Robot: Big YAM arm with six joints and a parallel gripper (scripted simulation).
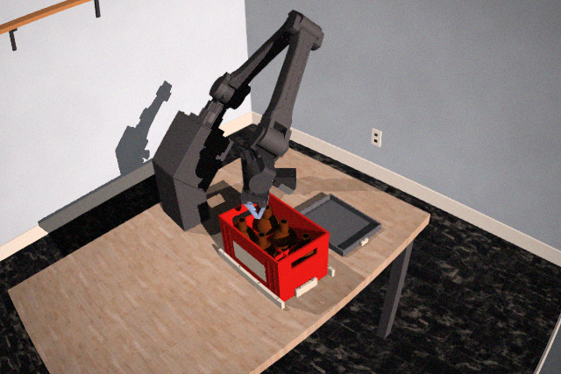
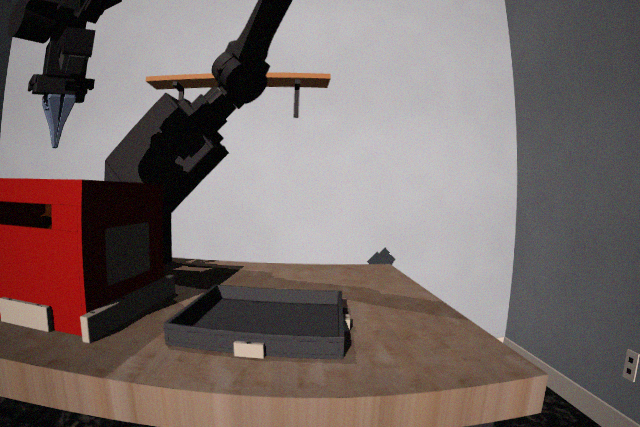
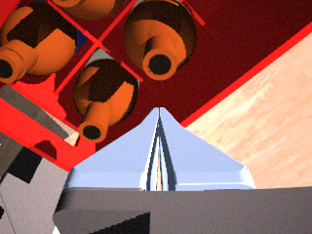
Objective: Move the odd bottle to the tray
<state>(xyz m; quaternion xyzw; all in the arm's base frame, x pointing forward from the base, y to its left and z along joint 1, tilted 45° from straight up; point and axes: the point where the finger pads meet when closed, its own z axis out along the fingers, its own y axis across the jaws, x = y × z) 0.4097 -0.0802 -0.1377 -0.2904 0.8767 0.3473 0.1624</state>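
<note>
Right now my hand is 150 mm above the red crate, 40 mm to the right of it and 10 mm short of it. From my hand the other things lie so: dark grey tray: 320 mm to the left, 220 mm below, 20 mm ahead.
</note>
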